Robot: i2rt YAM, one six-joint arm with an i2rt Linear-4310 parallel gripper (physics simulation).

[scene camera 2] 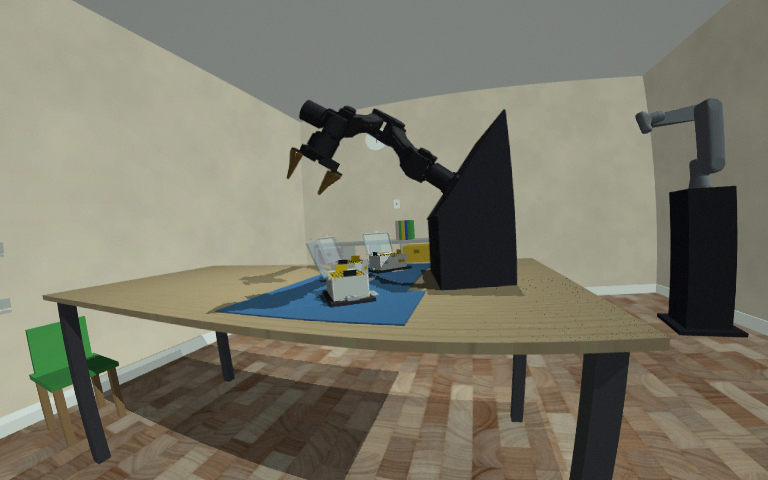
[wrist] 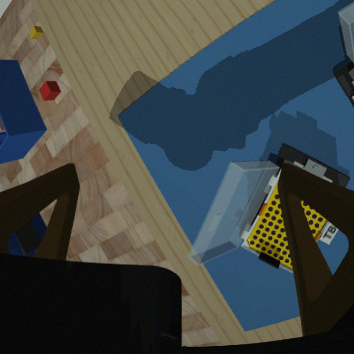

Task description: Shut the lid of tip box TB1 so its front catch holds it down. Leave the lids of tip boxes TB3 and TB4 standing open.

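Pixels of known places: gripper, between the fingertips: (scene camera 2: 303, 186) (wrist: 177, 174); arm's base, origin of its link: (scene camera 2: 452, 185).
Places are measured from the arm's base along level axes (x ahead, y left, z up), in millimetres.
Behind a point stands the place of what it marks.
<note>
A white tip box (scene camera 2: 347, 287) @(x 169, y 308, z -242 mm) with a dark base stands nearest the camera in the scene view. Its clear lid (scene camera 2: 316, 259) @(x 212, y 356, z -172 mm) stands open, leaning left. Two more boxes (scene camera 2: 355, 260) @(x 355, y 11, z -220 mm) (scene camera 2: 386, 260) @(x 299, y -110, z -235 mm) stand behind, also with raised clear lids (scene camera 2: 328, 249) @(x 412, y 82, z -173 mm) (scene camera 2: 377, 243) @(x 384, y -194, z -176 mm). In the wrist view a box with a yellow perforated top (wrist: 267, 227) @(x 208, y 292, z -221 mm) has its clear lid (wrist: 230, 212) @(x 251, y 320, z -180 mm) open to the left; its label starts "TB", the number hidden by a finger. Part of another box (wrist: 345, 80) @(x 357, y 140, z -270 mm) shows at the right edge. I cannot tell which is TB1. My gripper (scene camera 2: 304, 186) @(x 327, y 267, z 12 mm) (wrist: 177, 174) @(x 327, y 267, z 12 mm) is open and empty, high above the boxes.
The boxes stand on a blue mat (scene camera 2: 385, 315) @(x 43, y 362, z -278 mm) (wrist: 192, 197) @(x 260, y 409, z -278 mm) on the wooden table (scene camera 2: 509, 319) @(x -178, y 322, z -281 mm) (wrist: 100, 30) @(x 589, y 476, z -281 mm). The arm's black mount (scene camera 2: 478, 237) @(x -83, y 88, z -151 mm) stands right of the mat. A blue container (wrist: 17, 95) and a red cube (wrist: 50, 90) are on the floor beyond the table edge.
</note>
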